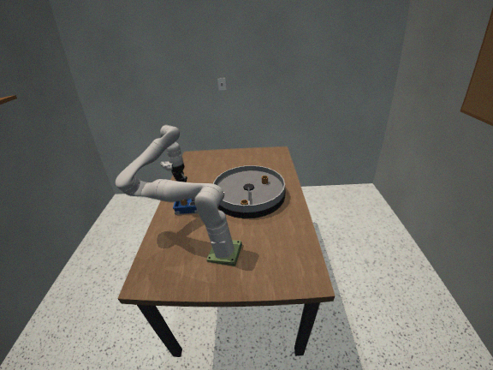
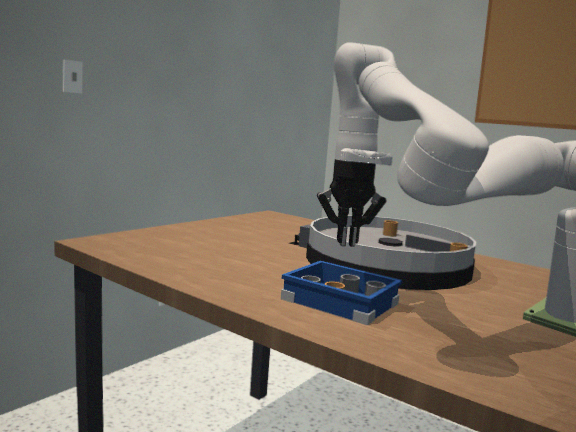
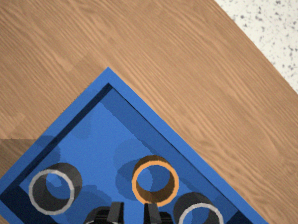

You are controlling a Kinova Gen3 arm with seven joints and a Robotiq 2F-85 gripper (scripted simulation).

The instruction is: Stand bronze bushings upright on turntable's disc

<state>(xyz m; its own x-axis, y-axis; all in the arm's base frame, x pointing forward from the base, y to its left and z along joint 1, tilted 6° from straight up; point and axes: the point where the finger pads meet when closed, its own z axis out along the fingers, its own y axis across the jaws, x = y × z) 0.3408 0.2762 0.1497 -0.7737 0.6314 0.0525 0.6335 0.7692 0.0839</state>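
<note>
Right now the blue crate is 110 mm below my hand, 20 mm to the right of it and 10 mm ahead of it. Also, from my hand: grey turntable disc (360 mm to the right, 120 mm ahead, 90 mm below).
</note>
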